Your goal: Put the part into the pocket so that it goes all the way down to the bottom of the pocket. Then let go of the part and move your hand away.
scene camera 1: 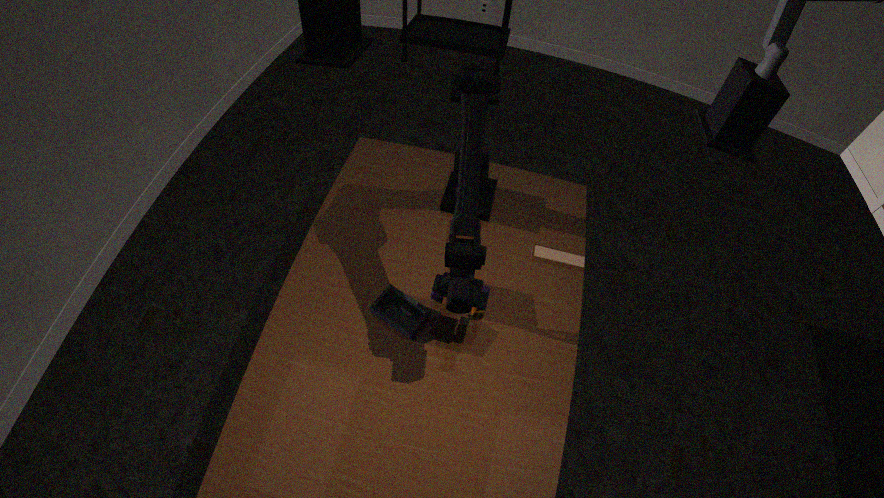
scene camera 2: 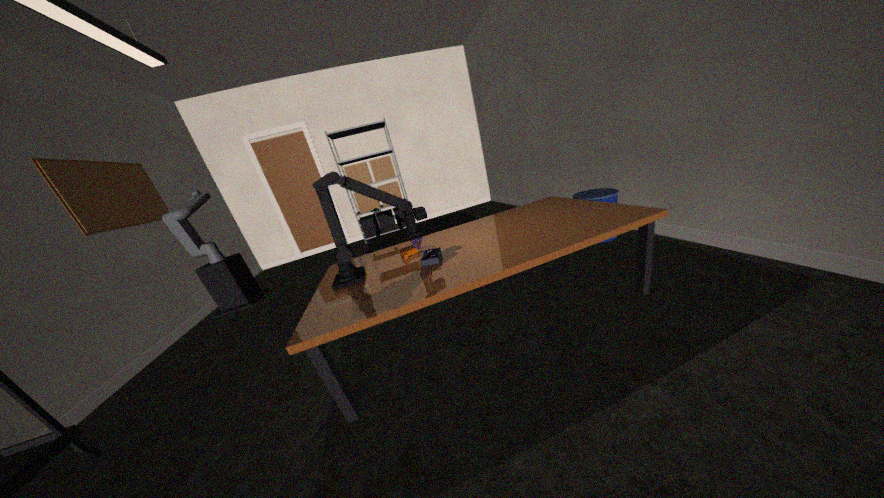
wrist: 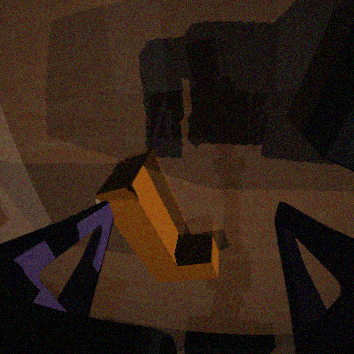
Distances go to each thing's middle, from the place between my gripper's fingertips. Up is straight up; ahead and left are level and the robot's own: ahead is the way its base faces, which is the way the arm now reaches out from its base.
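Counting from my hand, I find the orange L-shaped part (wrist: 138, 212) 20 mm to the left, 50 mm behind and 30 mm below. The blue-grey pocket tray (scene camera 1: 400, 311) is 150 mm to the right of my hand and 50 mm ahead of it, and it too is 30 mm below.
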